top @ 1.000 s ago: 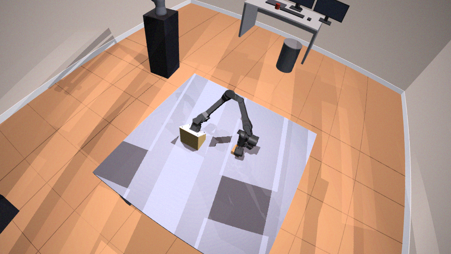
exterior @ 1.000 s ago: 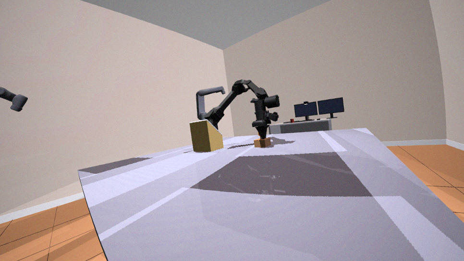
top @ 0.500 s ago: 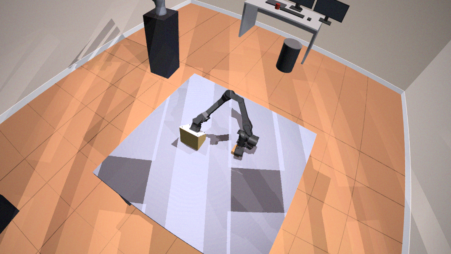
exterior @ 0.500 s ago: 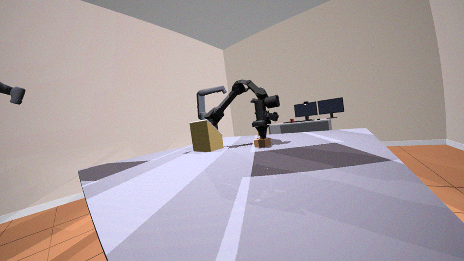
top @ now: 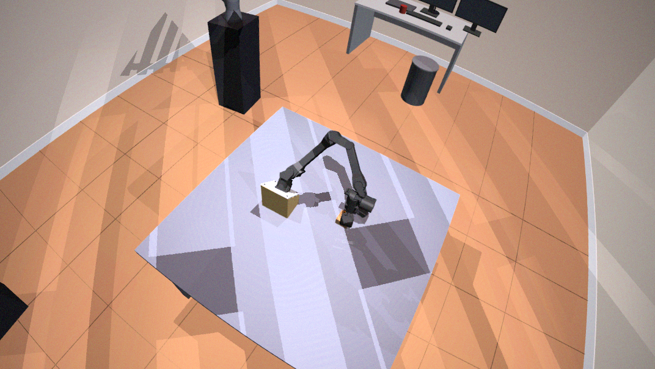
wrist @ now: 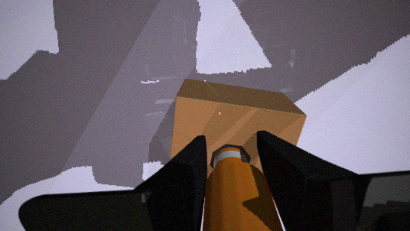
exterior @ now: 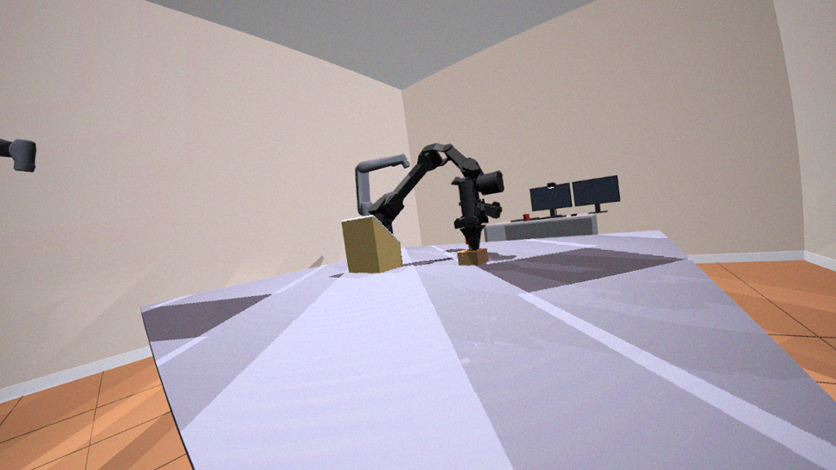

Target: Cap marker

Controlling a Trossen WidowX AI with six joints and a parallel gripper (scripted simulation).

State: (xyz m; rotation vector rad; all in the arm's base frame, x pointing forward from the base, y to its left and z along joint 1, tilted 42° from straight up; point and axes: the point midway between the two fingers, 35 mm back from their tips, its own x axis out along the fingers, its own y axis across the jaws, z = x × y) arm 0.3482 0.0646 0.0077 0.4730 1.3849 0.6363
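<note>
Right now my gripper tip is 1 cm past the holder block and 2 cm above it. The rest, counted from my gripper tip: orange cap (1 cm behind, 4 cm above).
</note>
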